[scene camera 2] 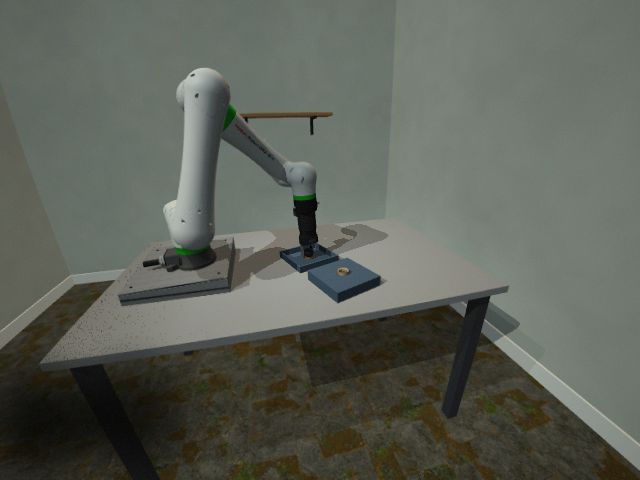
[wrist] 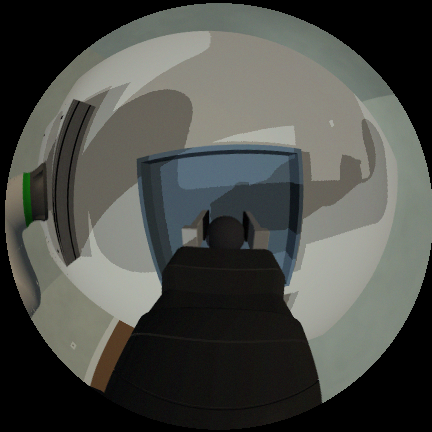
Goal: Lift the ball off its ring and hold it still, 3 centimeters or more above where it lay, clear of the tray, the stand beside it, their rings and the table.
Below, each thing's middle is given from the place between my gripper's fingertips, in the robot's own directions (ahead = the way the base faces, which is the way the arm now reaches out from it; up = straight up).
Now: the blue tray [scene camera 2: 322, 256] 10 mm to the right of my hand. From my hand the other things lie so: dark ball [wrist: 224, 231] (10 mm to the right, 10 mm above).
